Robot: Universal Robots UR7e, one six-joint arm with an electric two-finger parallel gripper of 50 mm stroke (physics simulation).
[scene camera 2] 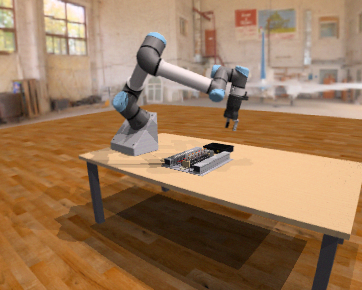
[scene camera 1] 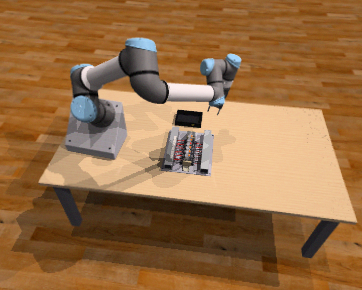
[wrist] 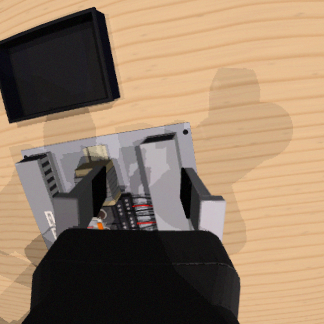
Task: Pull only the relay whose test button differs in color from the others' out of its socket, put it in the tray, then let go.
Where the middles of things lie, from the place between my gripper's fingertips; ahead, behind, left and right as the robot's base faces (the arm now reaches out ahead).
Labels:
I see the grey panel (scene camera 1: pixel 177 167) 110 mm behind my hand, 160 mm to the right of it and 170 mm below it.

